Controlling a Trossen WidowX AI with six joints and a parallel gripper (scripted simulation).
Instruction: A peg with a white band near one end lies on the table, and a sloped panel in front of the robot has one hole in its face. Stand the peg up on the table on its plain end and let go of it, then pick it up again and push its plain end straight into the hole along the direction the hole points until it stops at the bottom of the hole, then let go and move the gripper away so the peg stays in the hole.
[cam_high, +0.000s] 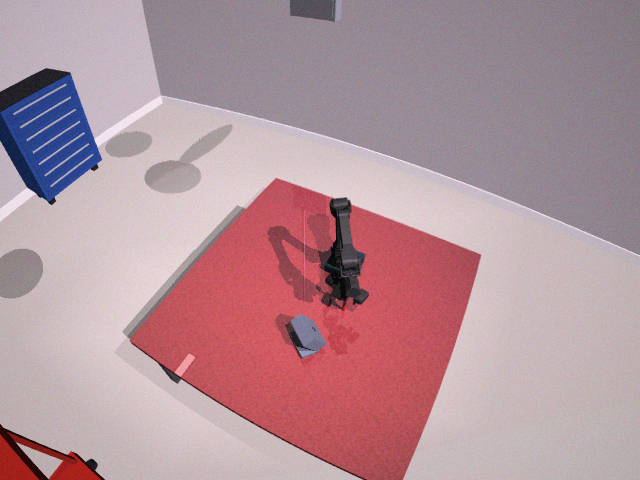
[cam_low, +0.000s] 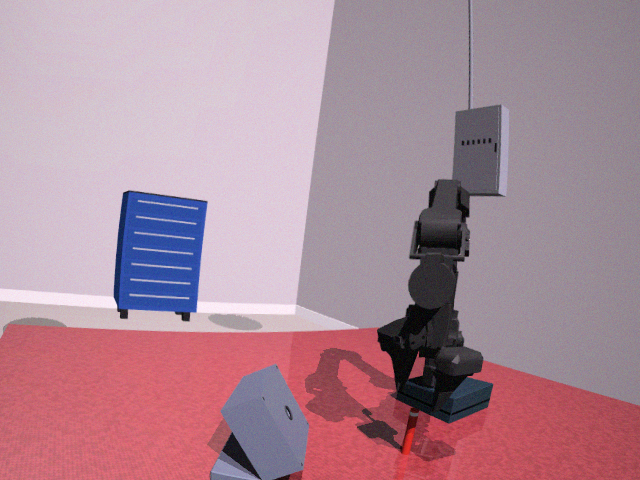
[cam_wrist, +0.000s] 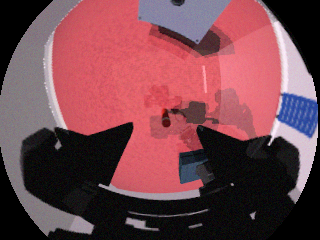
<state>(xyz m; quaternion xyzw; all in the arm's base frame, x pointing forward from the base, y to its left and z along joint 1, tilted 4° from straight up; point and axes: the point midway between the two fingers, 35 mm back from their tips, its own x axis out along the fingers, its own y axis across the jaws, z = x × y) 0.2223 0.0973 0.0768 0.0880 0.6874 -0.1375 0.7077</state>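
Now: gripper tip 4 cm above the red peg. Also, from my gripper tip: sloped panel (20 cm ahead, 9 cm to the right, 2 cm below).
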